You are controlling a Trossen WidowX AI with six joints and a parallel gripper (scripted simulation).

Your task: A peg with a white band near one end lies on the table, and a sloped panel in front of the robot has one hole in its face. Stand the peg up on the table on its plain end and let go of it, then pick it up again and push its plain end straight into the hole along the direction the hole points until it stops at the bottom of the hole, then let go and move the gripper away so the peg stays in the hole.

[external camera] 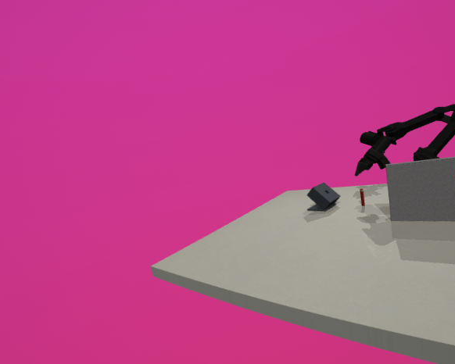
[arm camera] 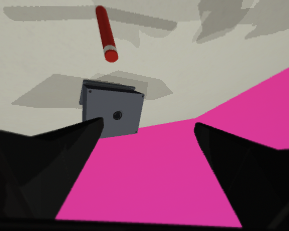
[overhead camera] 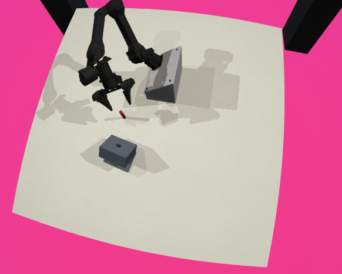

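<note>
The red peg is 1 cm behind my gripper tip, 2 cm to the right of it and 10 cm below it. From my gripper tip the other things lie so: dark sloped panel 16 cm ahead, 1 cm to the right, 10 cm below.
</note>
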